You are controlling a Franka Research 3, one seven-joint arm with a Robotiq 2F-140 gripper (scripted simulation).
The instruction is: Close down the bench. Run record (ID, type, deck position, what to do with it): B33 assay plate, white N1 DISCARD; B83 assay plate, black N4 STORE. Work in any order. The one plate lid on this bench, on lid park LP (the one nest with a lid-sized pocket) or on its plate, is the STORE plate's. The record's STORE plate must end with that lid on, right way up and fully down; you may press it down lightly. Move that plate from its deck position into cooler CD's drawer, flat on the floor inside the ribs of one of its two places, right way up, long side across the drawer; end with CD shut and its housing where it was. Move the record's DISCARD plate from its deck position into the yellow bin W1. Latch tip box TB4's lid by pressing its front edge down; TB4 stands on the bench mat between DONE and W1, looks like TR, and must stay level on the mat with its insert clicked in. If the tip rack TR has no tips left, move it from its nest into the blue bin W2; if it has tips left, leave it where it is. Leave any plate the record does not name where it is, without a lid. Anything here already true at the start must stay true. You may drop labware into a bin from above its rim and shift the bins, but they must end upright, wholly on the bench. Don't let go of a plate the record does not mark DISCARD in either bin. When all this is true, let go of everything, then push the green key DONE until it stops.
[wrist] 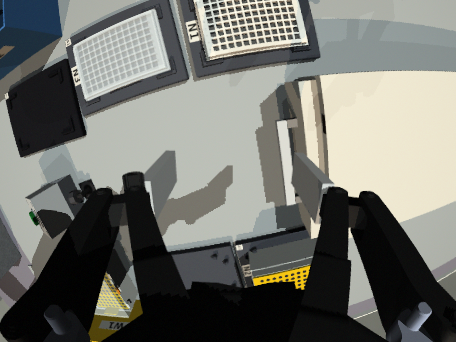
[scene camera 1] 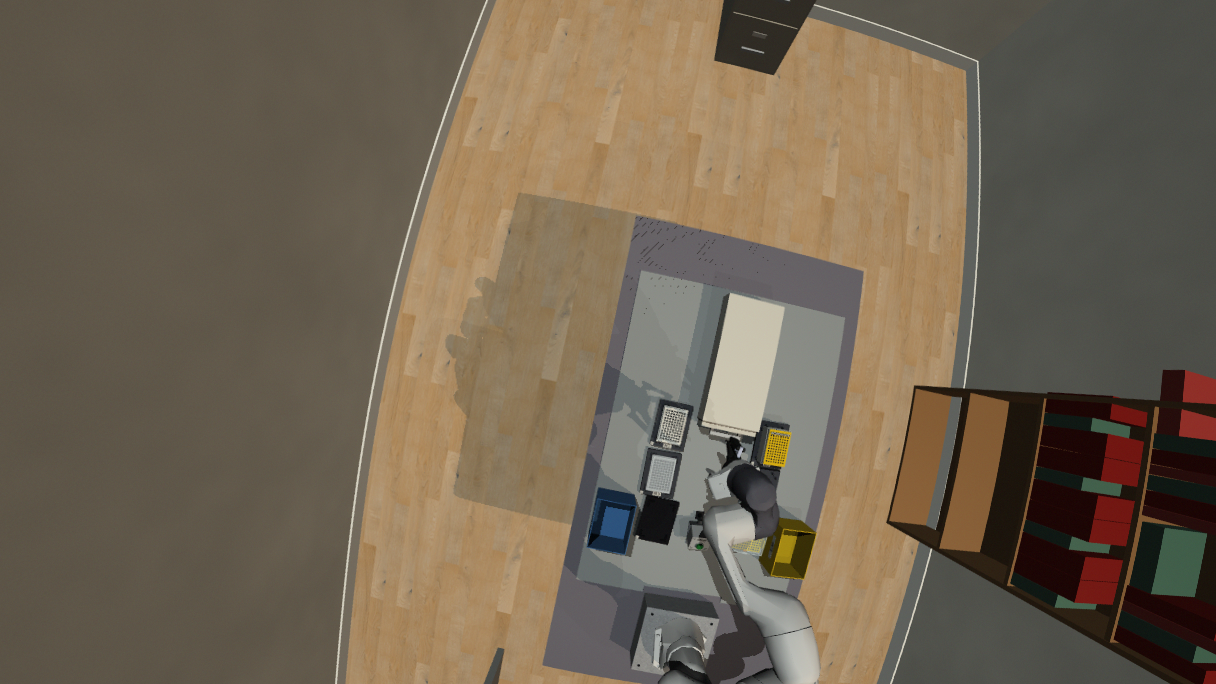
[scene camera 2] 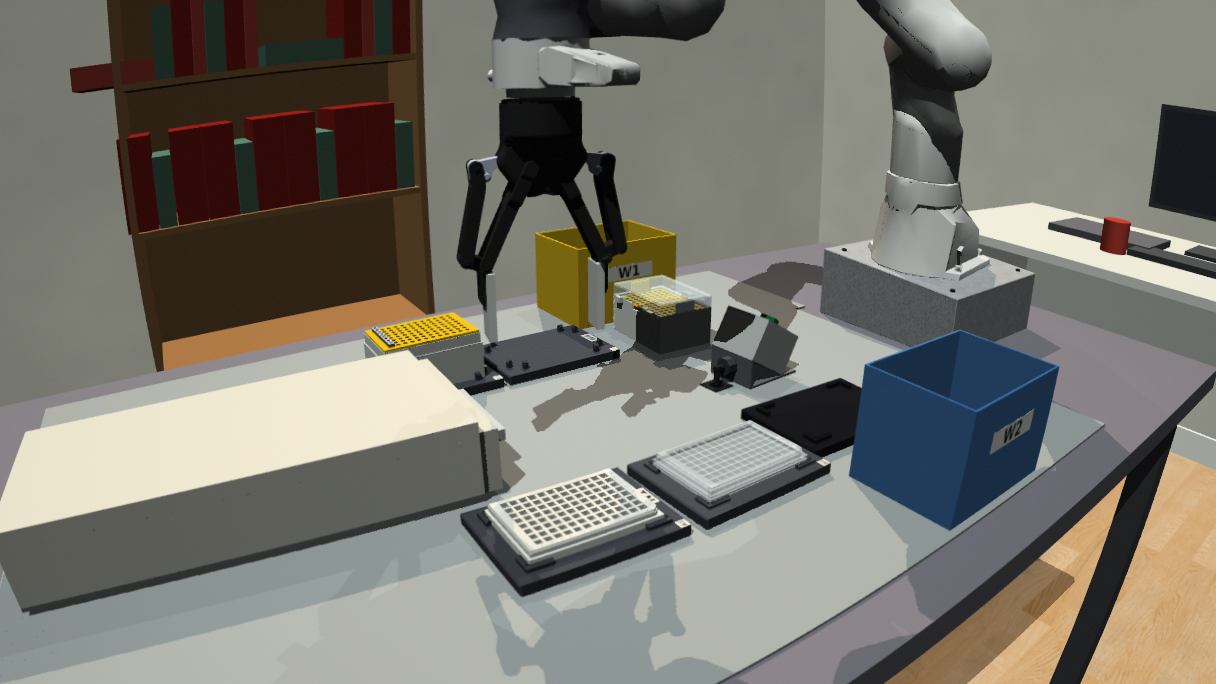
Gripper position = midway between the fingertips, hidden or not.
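Note:
From scene camera 2 I can see my gripper (scene camera 2: 544, 331), along with a yellow bin W1 (scene camera 2: 561, 266), a white plate (scene camera 2: 560, 520) and a clear plate (scene camera 2: 725, 472). That camera also shows me a tip rack TR (scene camera 2: 454, 346), a tip box TB4 (scene camera 2: 665, 334), a cooler CD (scene camera 2: 110, 502) and a blue bin W2 (scene camera 2: 943, 460). In scene camera 1 I see the white plate (scene camera 1: 665, 431), the tip rack TR (scene camera 1: 773, 448) and the blue bin W2 (scene camera 1: 612, 524). The wrist view gives me the tip rack TR (wrist: 291, 261).

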